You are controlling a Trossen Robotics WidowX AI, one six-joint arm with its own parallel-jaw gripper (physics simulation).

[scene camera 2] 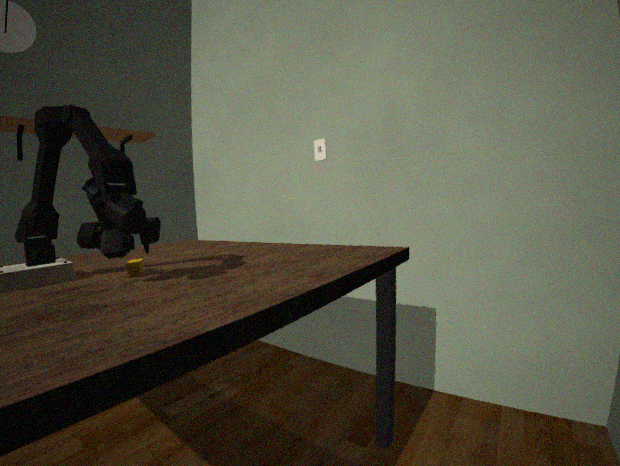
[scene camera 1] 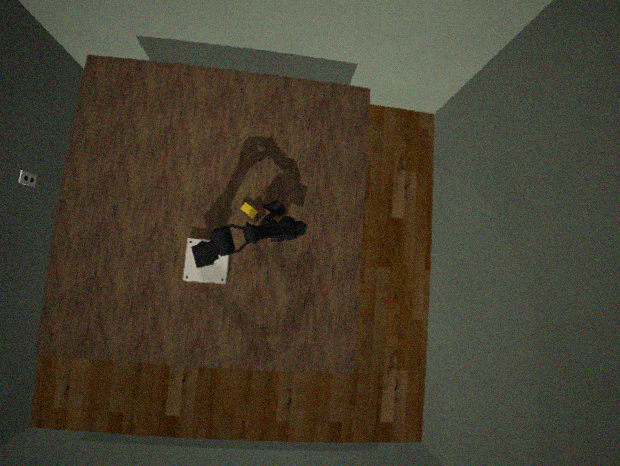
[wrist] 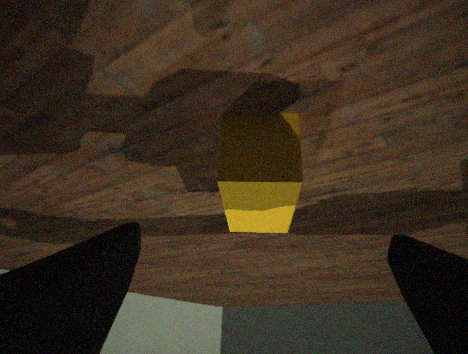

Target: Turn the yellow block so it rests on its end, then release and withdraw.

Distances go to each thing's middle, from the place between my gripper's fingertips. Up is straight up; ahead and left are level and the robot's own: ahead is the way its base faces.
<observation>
My gripper is now 40 mm above the yellow block [wrist: 260, 170], 30 mm to the right of it and 20 mm short of it.
</observation>
